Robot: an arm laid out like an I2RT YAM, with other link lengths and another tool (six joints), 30 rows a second.
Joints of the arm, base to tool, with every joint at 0 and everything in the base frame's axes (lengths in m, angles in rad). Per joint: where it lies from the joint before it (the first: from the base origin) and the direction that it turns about. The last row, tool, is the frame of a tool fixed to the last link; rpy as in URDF.
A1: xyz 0 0 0.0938 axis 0 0 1
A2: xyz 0.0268 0.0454 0.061 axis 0 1 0
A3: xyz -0.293 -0.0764 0 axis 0 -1 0
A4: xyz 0.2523 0.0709 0.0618 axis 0 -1 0
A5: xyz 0.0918 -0.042 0.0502 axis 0 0 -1
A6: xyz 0.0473 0 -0.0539 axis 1 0 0
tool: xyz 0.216 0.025 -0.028 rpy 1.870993 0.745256 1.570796
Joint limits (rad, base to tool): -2.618..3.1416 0..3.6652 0..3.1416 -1.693..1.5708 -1.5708..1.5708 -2.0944..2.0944
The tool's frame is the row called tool.
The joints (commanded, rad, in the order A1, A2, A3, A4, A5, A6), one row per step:
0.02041, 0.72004, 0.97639, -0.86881, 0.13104, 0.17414
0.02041, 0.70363, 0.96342, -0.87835, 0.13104, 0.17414
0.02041, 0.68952, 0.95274, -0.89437, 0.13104, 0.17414
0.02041, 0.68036, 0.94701, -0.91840, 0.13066, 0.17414
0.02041, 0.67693, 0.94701, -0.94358, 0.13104, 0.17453
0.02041, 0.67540, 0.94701, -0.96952, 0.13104, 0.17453
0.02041, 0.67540, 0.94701, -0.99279, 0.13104, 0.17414
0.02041, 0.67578, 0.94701, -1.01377, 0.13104, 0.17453
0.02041, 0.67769, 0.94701, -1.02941, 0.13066, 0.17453
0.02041, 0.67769, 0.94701, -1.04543, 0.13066, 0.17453
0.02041, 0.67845, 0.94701, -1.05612, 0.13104, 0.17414
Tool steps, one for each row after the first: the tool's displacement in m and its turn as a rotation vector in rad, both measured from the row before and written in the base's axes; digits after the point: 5 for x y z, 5 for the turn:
-0.00496, -0.00010, -0.00454, -0.00012, 0.00610, 0.00000
-0.00598, -0.00012, -0.00583, -0.00026, 0.01259, 0.00000
-0.00697, -0.00004, -0.00686, -0.00019, 0.02060, 0.00030
-0.00629, -0.00022, -0.00575, -0.00037, 0.02170, -0.00054
-0.00650, -0.00013, -0.00633, -0.00050, 0.02440, 0.00000
-0.00589, -0.00013, -0.00590, -0.00077, 0.02331, 0.00025
-0.00539, -0.00010, -0.00527, -0.00015, 0.02131, -0.00026
-0.00403, 0.00002, -0.00425, -0.00010, 0.01755, 0.00028
-0.00428, -0.00009, -0.00381, -0.00033, 0.01602, 0.00000
-0.00287, -0.00017, -0.00269, -0.00078, 0.01149, 0.00000

